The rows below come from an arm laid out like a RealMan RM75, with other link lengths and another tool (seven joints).
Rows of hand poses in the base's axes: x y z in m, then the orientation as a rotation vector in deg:
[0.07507 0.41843 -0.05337 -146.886 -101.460 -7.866]
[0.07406 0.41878 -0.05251 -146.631 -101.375 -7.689]
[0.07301 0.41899 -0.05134 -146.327 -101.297 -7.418]
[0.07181 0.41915 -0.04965 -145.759 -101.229 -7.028]
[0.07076 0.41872 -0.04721 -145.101 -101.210 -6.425]
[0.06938 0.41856 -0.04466 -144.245 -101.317 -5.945]
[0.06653 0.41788 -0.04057 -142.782 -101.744 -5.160]
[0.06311 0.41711 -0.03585 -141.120 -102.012 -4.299]
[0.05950 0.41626 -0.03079 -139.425 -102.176 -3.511]
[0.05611 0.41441 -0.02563 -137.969 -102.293 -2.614]
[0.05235 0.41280 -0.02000 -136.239 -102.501 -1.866]
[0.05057 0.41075 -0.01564 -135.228 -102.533 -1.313]
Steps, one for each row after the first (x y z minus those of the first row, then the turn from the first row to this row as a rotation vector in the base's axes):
[-0.00101 0.00035 0.00086 0.156 0.237 0.061]
[-0.00206 0.00056 0.00203 0.311 0.544 0.146]
[-0.00326 0.00072 0.00372 0.599 1.030 0.344]
[-0.00431 0.00029 0.00616 0.850 1.656 0.606]
[-0.00569 0.00013 0.00871 1.210 2.260 1.013]
[-0.00854 -0.00055 0.01280 1.707 3.189 1.838]
[-0.01196 -0.00132 0.01752 2.377 4.298 2.674]
[-0.01557 -0.00217 0.02258 3.133 5.417 3.480]
[-0.01896 -0.00402 0.02774 3.705 6.508 4.170]
[-0.02272 -0.00563 0.03337 4.451 7.603 5.032]
[-0.02450 -0.00768 0.03773 4.884 8.339 5.495]

